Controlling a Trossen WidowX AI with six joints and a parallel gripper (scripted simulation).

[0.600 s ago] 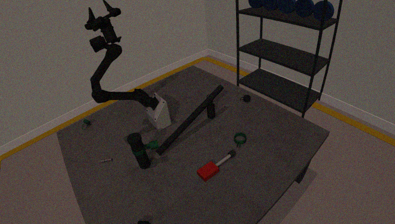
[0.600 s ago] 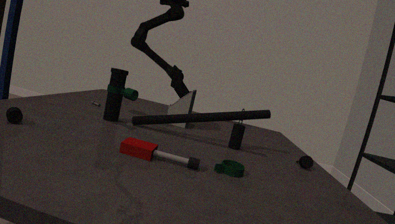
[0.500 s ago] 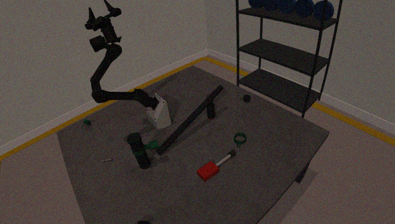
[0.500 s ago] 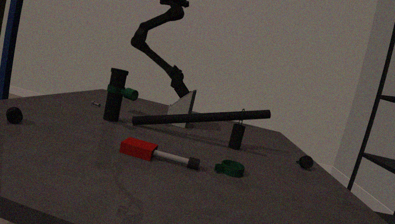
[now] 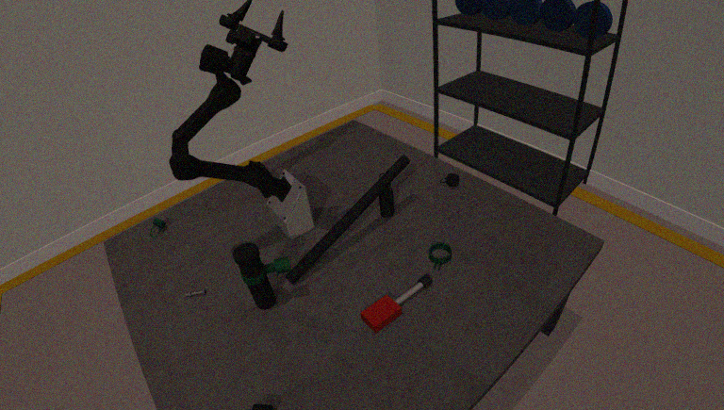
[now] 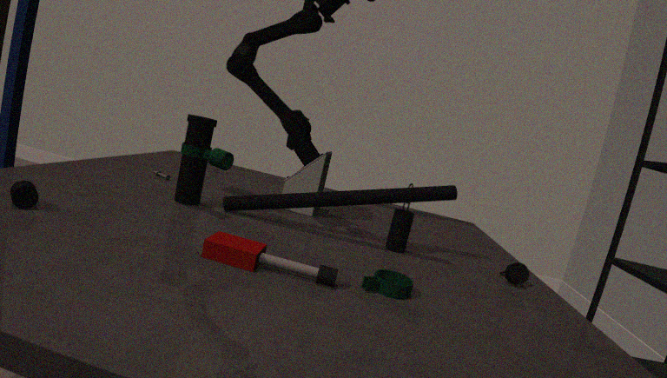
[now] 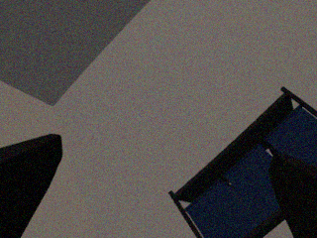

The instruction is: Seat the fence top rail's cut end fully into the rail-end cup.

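Now: the green rail-end cup 610 mm below my gripper tip, 260 mm ahead of it and 210 mm to the right of it. Round my gripper tip: green band (720 mm below, 410 mm ahead, 230 mm to the left); then small bolt (720 mm below, 450 mm to the right, 100 mm ahead); then small post (630 mm below, 230 mm to the left, 140 mm ahead).
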